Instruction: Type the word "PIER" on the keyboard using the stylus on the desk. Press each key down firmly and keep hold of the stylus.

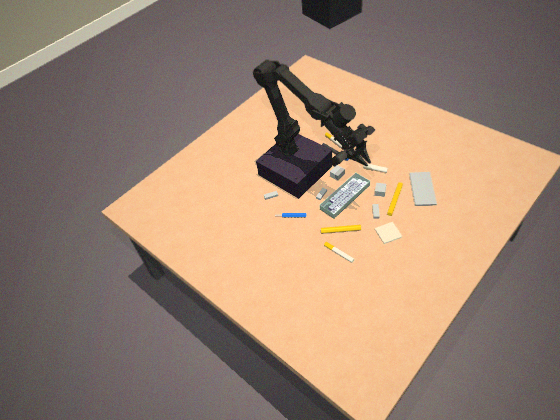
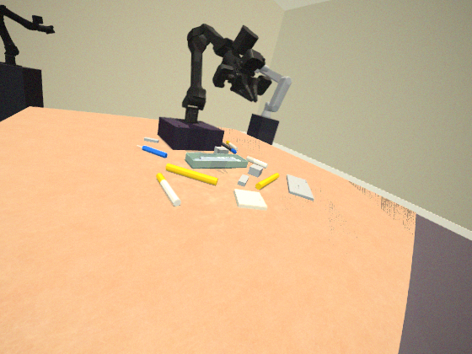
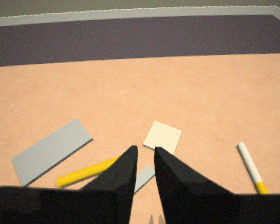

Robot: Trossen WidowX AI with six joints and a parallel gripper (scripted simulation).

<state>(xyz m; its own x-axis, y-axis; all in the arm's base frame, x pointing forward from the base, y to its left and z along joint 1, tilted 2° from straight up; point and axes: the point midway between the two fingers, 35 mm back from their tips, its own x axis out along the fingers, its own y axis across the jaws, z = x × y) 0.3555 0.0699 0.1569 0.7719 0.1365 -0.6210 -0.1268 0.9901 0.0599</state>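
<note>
My gripper tip is now 17 cm past the blue stylus, 25 cm to the left of it and 23 cm above it. Round my gripper tip: cream tile (14 cm ahead, 3 cm to the right, 23 cm below); white stick (12 cm behind, 17 cm to the left, 22 cm below); grey plate (8 cm ahead, 22 cm to the left, 23 cm below).
</note>
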